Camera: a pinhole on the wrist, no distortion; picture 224 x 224 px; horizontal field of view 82.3 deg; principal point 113.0 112.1 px. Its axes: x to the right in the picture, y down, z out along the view. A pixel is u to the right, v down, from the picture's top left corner.
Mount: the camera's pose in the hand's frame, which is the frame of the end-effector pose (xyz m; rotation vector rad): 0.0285 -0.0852 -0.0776 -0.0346 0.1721 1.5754
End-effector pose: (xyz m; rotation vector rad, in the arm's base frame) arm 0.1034 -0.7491 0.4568 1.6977 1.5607 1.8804
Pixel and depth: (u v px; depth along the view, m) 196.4 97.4 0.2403
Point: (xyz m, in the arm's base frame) 0.2377 -0.6644 0.5537
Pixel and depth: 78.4 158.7 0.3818
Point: 0.3226 -0.5579 0.2431
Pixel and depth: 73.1 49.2 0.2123
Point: 0.0975 -0.5150 0.4345
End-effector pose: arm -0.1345 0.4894 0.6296 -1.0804 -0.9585 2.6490
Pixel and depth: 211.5 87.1 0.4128
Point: -0.3918 0.1680 0.5302
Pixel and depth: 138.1 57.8 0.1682
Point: -0.2737 0.5116 0.6235
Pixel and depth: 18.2 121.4 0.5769
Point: -0.5840 0.5640 1.1639
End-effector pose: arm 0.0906 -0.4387 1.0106 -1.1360 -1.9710 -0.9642
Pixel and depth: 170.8 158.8 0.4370
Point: 0.2189 -0.1313 0.8030
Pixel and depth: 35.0 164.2 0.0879
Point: -0.0270 -0.4665 0.9676
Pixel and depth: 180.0 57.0 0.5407
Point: 0.1363 0.1153 1.1253
